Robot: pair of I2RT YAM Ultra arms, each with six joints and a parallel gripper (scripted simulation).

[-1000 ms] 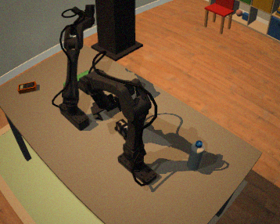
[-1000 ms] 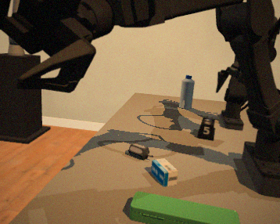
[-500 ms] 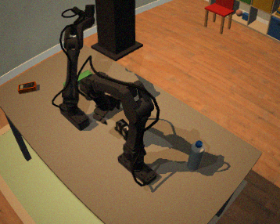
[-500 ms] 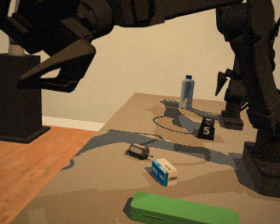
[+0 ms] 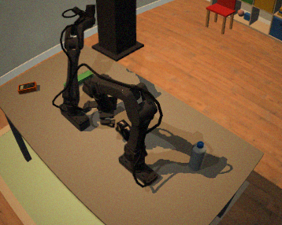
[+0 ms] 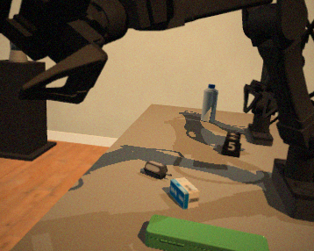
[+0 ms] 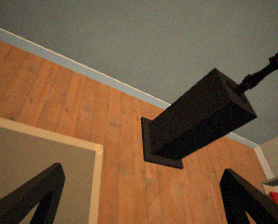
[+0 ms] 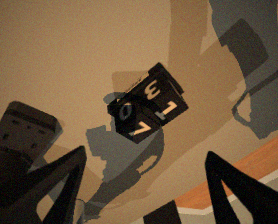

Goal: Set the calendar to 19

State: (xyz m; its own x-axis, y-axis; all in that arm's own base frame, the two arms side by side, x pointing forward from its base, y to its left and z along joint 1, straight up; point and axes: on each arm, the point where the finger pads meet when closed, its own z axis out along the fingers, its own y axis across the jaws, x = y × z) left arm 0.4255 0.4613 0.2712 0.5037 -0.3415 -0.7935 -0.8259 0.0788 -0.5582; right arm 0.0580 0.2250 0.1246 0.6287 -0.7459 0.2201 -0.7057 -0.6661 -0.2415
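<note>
The black cube lies 11 cm below my right hand, 5 cm ahead of it and 4 cm to the right of it. Also, from my right hand: blue-and-white box (35 cm to the left, 19 cm ahead, 13 cm below); green box (50 cm to the left, 14 cm ahead, 13 cm below); dark grey object (26 cm ahead, 25 cm to the left, 13 cm below).
</note>
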